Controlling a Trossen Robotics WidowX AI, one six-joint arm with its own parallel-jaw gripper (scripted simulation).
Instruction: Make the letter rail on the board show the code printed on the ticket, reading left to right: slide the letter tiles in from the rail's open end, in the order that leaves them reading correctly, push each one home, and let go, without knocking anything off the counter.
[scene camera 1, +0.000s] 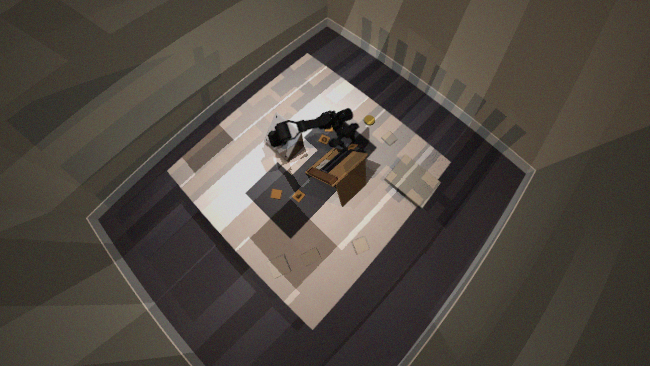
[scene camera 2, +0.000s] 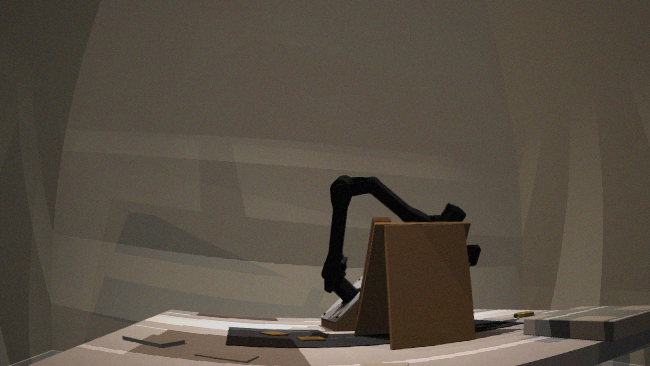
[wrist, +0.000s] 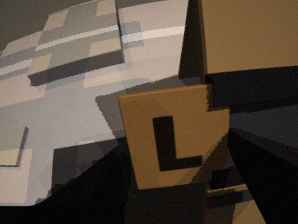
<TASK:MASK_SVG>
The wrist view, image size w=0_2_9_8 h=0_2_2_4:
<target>gripper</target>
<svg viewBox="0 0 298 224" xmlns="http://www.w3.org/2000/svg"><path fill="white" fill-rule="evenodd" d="M128 144L118 144L112 151L101 157L97 163L94 163L92 167L86 169L82 175L76 177L76 180L72 180L71 184L67 184L64 188L57 190L56 193L45 198L39 204L31 206L0 205L0 224L124 224L126 201L128 201L130 181L132 181ZM229 128L227 149L229 149L230 157L233 159L234 165L243 179L243 183L249 188L249 192L253 196L259 212L265 218L263 221L266 221L266 224L298 224L298 148L290 147L289 144L279 143L279 141L277 143L277 141L265 139L265 137L255 135L255 133L247 133L242 131L242 129Z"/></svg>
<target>letter tile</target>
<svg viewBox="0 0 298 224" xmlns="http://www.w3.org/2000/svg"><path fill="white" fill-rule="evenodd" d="M213 84L184 85L184 87L118 95L118 107L120 107L122 125L124 125L126 144L128 144L130 161L132 161L137 189L204 183L204 181L213 180L213 171L226 169L230 105L213 108Z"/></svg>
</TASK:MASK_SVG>
